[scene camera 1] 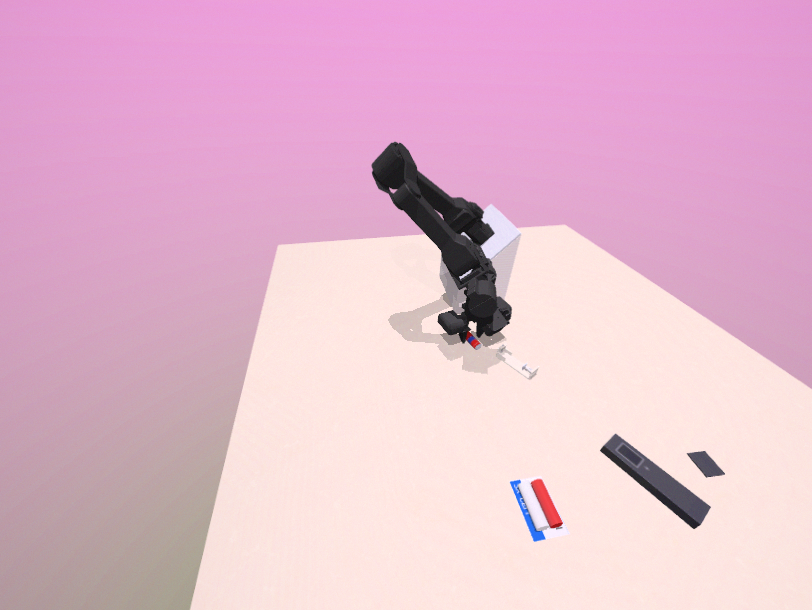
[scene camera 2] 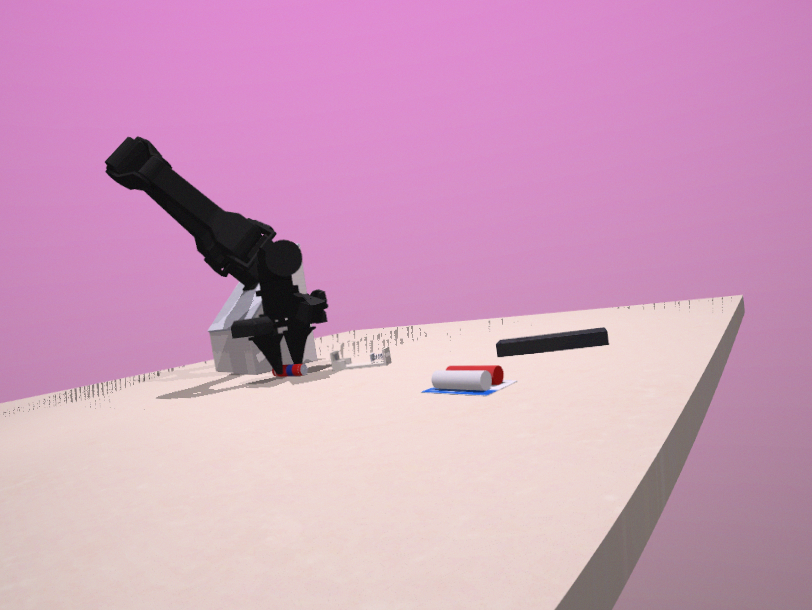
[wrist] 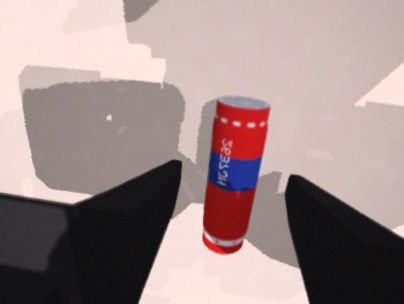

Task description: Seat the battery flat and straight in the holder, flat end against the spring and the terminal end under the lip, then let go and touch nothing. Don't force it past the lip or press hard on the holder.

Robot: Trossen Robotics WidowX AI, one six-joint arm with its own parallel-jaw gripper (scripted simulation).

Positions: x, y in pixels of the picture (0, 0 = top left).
Labels:
My gripper shows in scene camera 1, in scene camera 2 and in the wrist view (234, 177). The same spot on a long dark bar: (scene camera 1: 675, 496) is (scene camera 2: 575, 333). The same spot on my gripper: (scene camera 1: 452, 323) is (scene camera 2: 254, 318).

